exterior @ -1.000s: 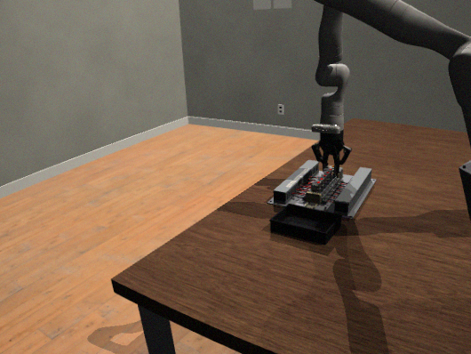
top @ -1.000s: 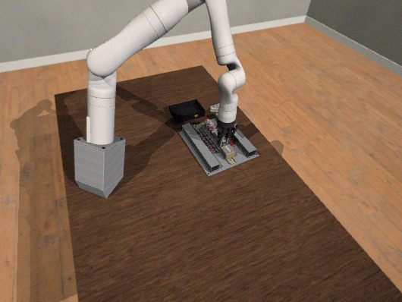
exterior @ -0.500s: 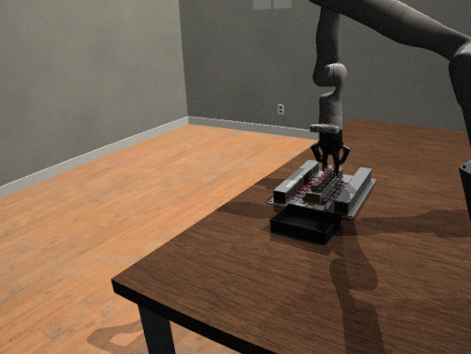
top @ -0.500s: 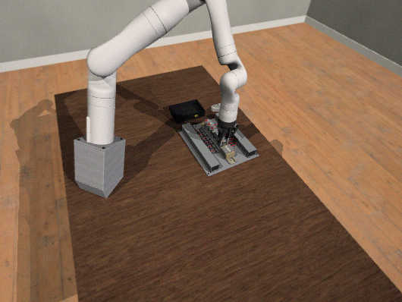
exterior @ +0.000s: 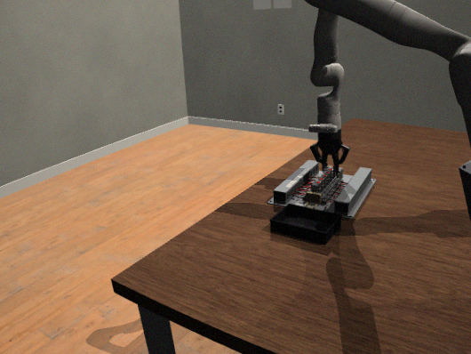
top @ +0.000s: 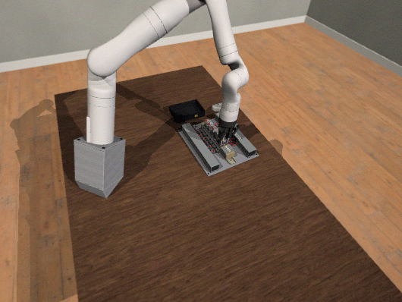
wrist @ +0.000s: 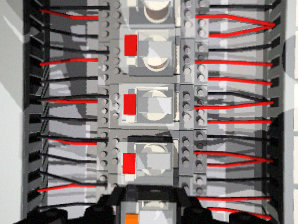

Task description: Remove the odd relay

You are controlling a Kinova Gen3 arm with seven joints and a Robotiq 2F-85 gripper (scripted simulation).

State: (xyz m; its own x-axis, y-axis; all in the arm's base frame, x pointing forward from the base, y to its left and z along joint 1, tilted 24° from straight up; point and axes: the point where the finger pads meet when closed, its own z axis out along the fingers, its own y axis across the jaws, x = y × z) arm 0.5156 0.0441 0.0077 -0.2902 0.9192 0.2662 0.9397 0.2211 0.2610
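Right now my hand is 5 cm to the right of the relay panel, 3 cm above it and 2 cm past it. From my hand the other things lie so: relay 6 cm to the left, 2 cm behind, 1 cm below; black parts tray 29 cm to the left, 13 cm behind, 4 cm below.
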